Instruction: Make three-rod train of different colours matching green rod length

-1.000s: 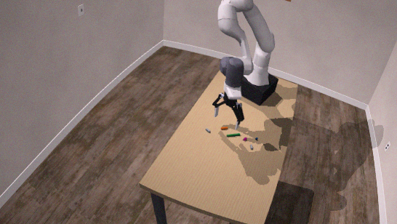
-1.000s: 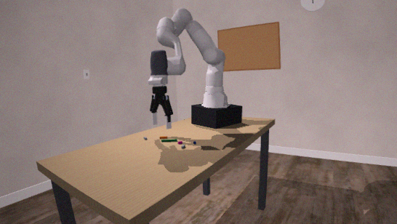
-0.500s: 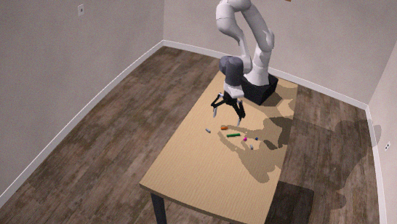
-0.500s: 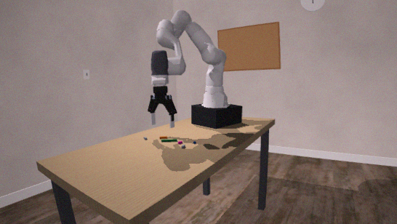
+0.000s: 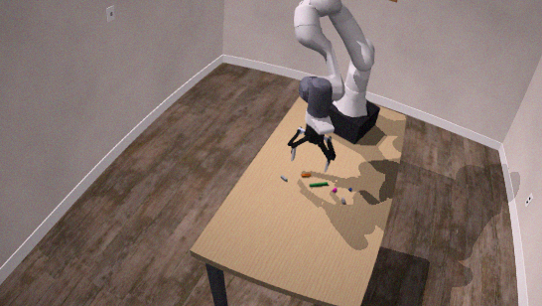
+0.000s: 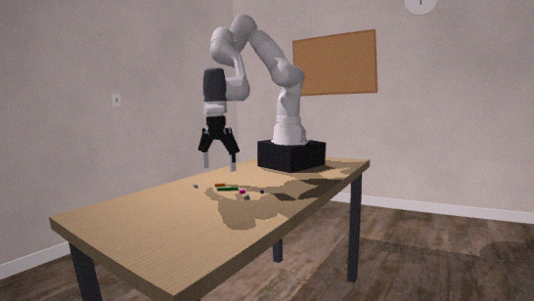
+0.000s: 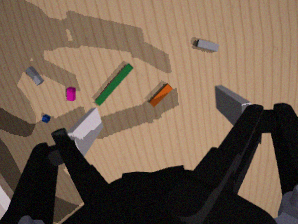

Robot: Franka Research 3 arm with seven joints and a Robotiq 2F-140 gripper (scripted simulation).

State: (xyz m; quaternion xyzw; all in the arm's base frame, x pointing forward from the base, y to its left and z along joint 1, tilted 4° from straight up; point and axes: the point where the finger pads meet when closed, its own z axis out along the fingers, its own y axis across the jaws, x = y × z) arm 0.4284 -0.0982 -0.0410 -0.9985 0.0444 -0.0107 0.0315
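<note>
My hand is 20 cm to the right of the blue rod, 7 cm above it and 1 cm short of it. Round my hand: magenta rod: 13 cm to the left, 7 cm below, 4 cm ahead; green rod: 7 cm below, 6 cm to the left, 3 cm ahead; orange rod: 7 cm below, 1 cm to the right.
</note>
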